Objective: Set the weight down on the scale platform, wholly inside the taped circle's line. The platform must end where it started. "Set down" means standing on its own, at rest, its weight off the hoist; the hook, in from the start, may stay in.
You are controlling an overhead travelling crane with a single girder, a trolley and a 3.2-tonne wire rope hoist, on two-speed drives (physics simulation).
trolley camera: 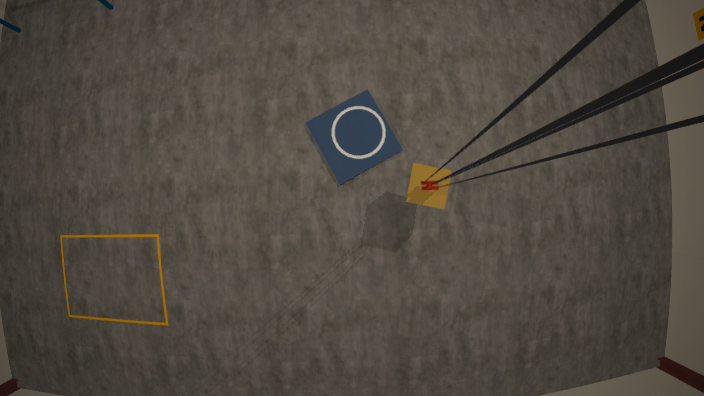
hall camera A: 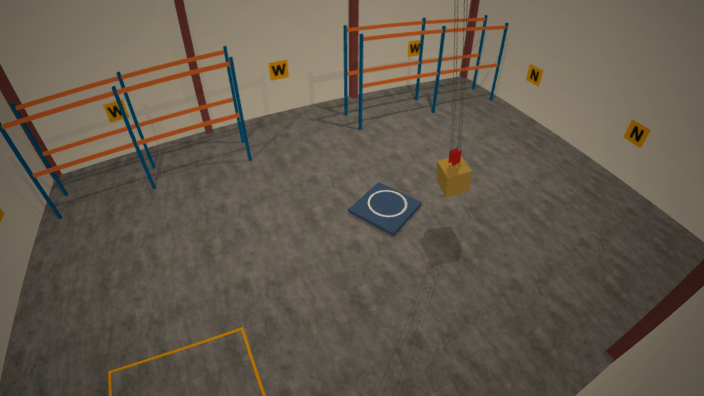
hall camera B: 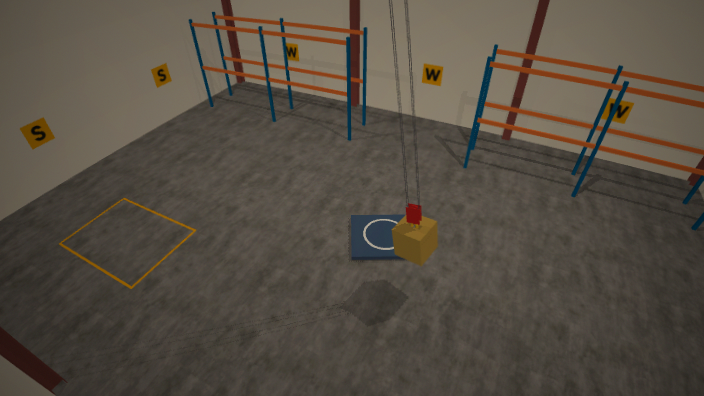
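Note:
The yellow weight (hall camera A: 454, 182) (hall camera B: 415, 247) (trolley camera: 440, 197) hangs upright in the air from the ropes. My gripper, the red hook block (hall camera A: 454, 157) (hall camera B: 413, 214) (trolley camera: 430, 185), is at its top and holds it. The blue scale platform (hall camera A: 359, 210) (hall camera B: 356, 245) (trolley camera: 322, 130) lies flat on the floor with the white taped circle (hall camera A: 368, 203) (hall camera B: 364, 234) (trolley camera: 332, 132) on top. In the trolley camera the weight shows to the lower right of the platform, apart from it. In hall camera B the weight covers the platform's right part and the circle's right edge.
The weight's shadow (hall camera A: 441, 245) (hall camera B: 377, 302) (trolley camera: 390, 222) falls on the floor beside the platform. A yellow outlined square (hall camera A: 175, 350) (hall camera B: 95, 265) (trolley camera: 110, 235) is marked on the floor. Blue and orange racks (hall camera A: 361, 82) (hall camera B: 349, 90) stand along the W wall.

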